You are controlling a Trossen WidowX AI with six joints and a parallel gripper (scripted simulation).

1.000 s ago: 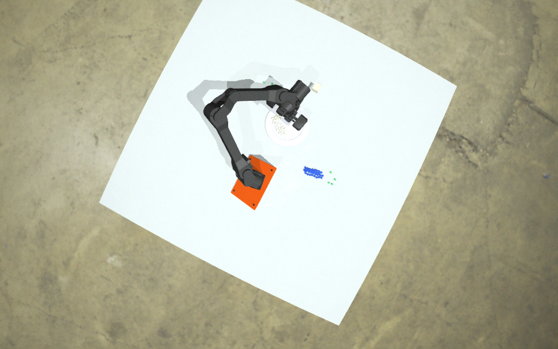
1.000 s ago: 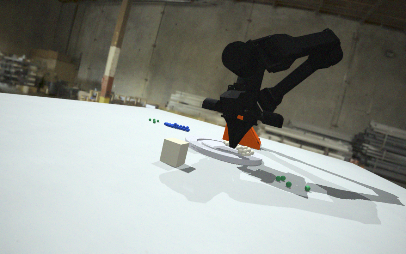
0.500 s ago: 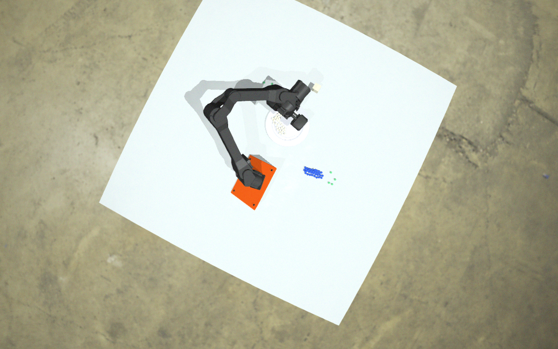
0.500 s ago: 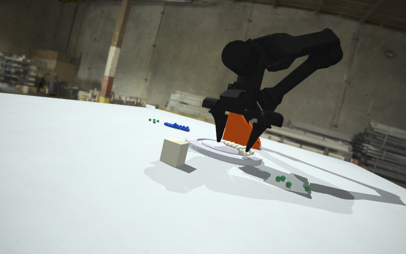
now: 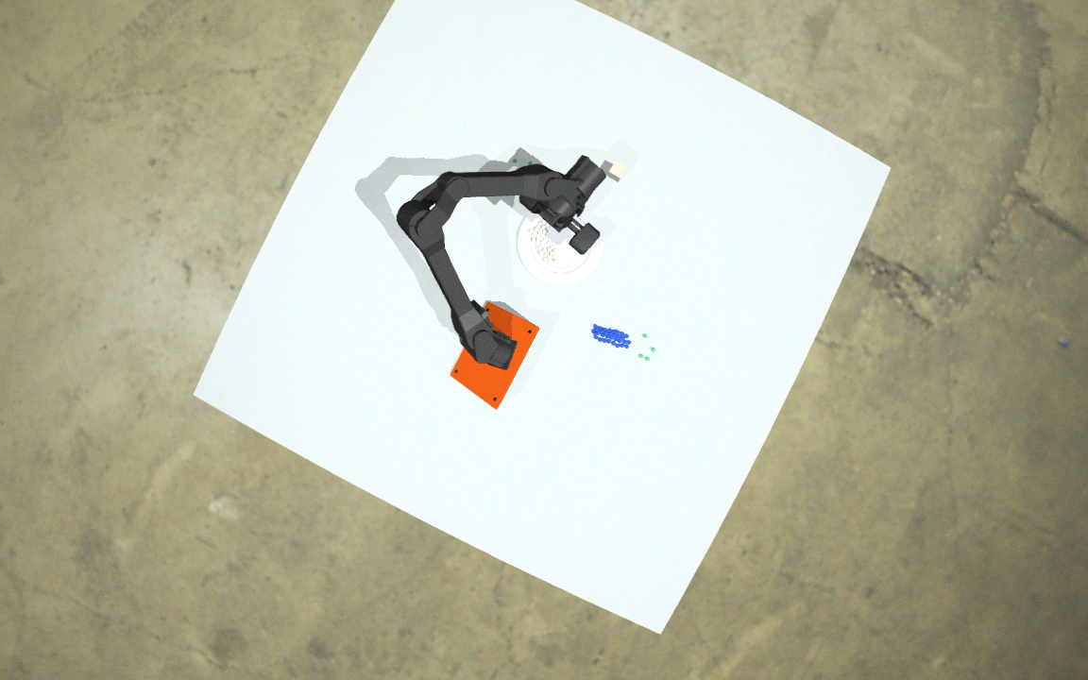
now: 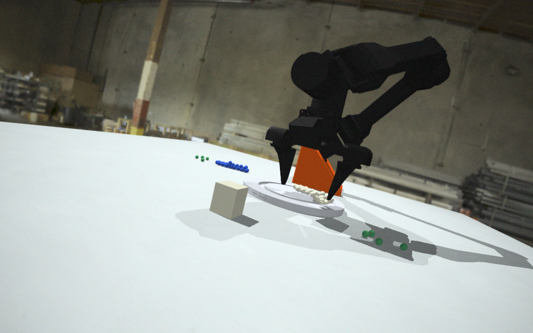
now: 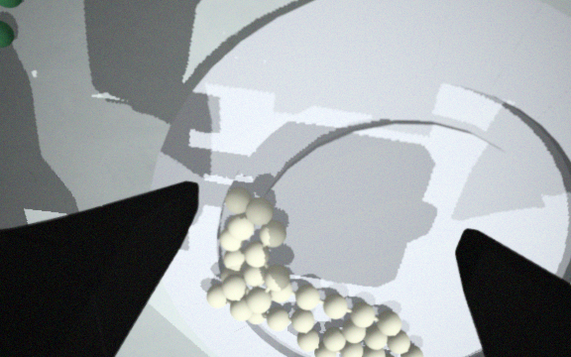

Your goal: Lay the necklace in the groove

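The round bead board is 30 mm behind my gripper tip, 20 mm to the right of it and 10 mm below it. From my gripper tip the other things lie so: cream cube: 170 mm ahead, 90 mm to the right, 10 mm below.
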